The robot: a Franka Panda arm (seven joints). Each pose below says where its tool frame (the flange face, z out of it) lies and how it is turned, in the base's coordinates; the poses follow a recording.
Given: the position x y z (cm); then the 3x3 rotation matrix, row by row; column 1 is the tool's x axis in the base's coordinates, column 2 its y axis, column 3 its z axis. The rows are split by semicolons.
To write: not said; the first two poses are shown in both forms.
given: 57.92 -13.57 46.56; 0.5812 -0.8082 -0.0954; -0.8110 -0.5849 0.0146; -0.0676 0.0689 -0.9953
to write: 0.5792 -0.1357 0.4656; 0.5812 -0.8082 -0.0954; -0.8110 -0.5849 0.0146; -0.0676 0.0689 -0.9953
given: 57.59 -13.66 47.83; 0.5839 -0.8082 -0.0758; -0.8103 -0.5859 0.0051; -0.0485 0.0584 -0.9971
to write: 0.5759 -0.1366 0.4783; 0.5839 -0.8082 -0.0758; -0.8103 -0.5859 0.0051; -0.0485 0.0584 -0.9971
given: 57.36 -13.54 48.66; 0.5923 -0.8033 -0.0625; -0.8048 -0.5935 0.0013; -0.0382 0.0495 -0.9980
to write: 0.5736 -0.1354 0.4866; 0.5923 -0.8033 -0.0625; -0.8048 -0.5935 0.0013; -0.0382 0.0495 -0.9980
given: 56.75 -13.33 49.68; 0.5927 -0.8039 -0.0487; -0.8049 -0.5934 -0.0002; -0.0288 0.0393 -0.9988
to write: 0.5675 -0.1333 0.4968; 0.5927 -0.8039 -0.0487; -0.8049 -0.5934 -0.0002; -0.0288 0.0393 -0.9988
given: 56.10 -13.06 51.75; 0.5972 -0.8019 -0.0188; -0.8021 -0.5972 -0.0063; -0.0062 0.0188 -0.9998
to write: 0.5610 -0.1306 0.5175; 0.5972 -0.8019 -0.0188; -0.8021 -0.5972 -0.0063; -0.0062 0.0188 -0.9998
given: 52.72 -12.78 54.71; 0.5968 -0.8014 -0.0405; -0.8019 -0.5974 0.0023; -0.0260 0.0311 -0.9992
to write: 0.5272 -0.1278 0.5471; 0.5968 -0.8014 -0.0405; -0.8019 -0.5974 0.0023; -0.0260 0.0311 -0.9992
